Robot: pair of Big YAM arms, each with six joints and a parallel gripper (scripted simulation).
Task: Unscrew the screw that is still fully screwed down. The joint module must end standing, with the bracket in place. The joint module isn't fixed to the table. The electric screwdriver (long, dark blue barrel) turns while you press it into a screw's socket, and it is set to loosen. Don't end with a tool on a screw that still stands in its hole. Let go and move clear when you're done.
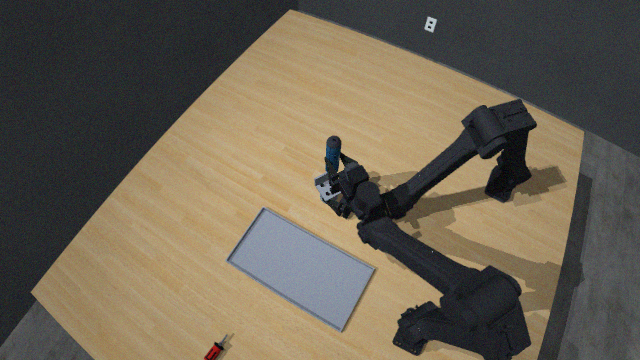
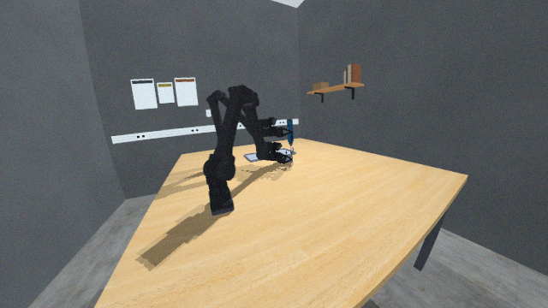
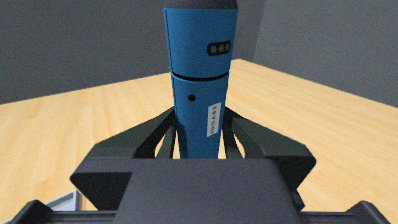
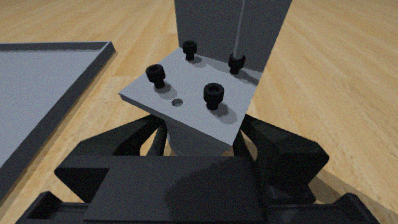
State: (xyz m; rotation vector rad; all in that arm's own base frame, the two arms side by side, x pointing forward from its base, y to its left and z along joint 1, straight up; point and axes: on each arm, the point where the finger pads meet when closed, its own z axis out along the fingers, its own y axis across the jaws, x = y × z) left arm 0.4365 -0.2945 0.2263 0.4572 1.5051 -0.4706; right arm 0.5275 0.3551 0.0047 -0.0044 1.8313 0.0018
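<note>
My right hand is 1 cm below the joint module. From my right hand the other things lie so: grey bracket (5 cm above); then grey tray (25 cm to the left, 8 cm behind, 2 cm below).
</note>
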